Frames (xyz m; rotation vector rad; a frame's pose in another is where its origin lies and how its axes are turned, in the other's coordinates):
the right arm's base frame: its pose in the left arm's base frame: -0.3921 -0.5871 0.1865 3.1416 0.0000 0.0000
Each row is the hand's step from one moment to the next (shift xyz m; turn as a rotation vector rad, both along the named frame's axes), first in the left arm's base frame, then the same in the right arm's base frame.
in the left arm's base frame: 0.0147 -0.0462 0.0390 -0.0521 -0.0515 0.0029
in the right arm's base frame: 0.0147 0.0462 -0.0390 -0.0521 0.0515 -0.0029
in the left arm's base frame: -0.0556 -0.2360 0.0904 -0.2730 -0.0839 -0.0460
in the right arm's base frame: -0.0556 0.2360 -0.0904 -0.2730 0.0839 0.0460
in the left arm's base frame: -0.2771 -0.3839 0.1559 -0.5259 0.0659 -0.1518
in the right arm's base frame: -0.2771 0.3839 -0.1559 -0.5259 -0.0659 0.1518
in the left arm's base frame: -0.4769 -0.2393 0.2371 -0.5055 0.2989 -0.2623
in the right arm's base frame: -0.4769 0.2393 -0.2371 -0.5055 -0.2989 0.2623
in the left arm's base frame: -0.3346 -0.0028 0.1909 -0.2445 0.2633 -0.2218
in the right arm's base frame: -0.3346 0.0028 -0.1909 -0.2445 -0.2633 0.2218
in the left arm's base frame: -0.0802 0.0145 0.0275 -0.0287 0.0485 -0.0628
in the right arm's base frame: -0.0802 -0.0145 -0.0275 -0.0287 -0.0485 0.0628
